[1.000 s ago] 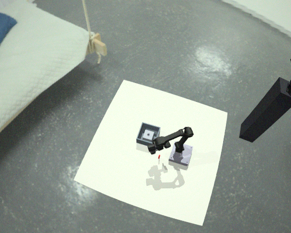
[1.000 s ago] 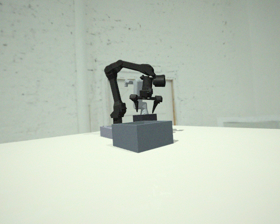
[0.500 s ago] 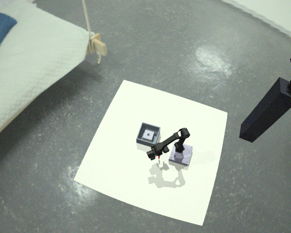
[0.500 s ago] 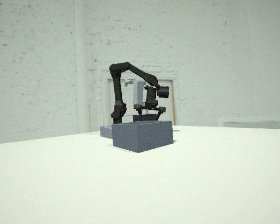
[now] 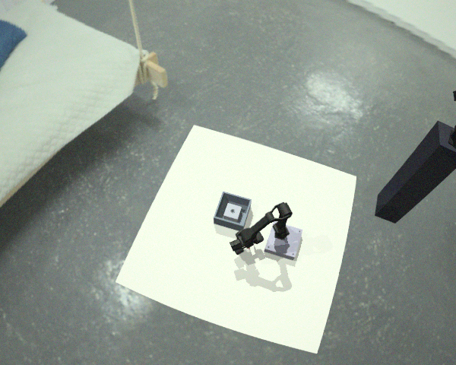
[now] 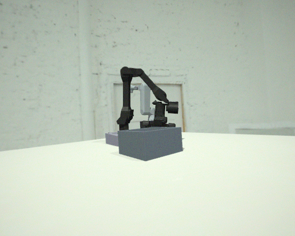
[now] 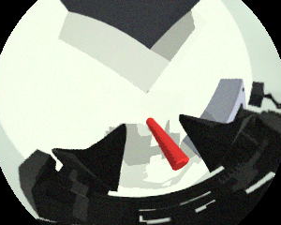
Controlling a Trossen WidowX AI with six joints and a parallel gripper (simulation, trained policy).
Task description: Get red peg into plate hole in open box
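The red peg lies 20 mm above my gripper tip and 10 mm behind it. Round my gripper tip: grey box (170 mm ahead, 160 mm to the right, 10 mm above).
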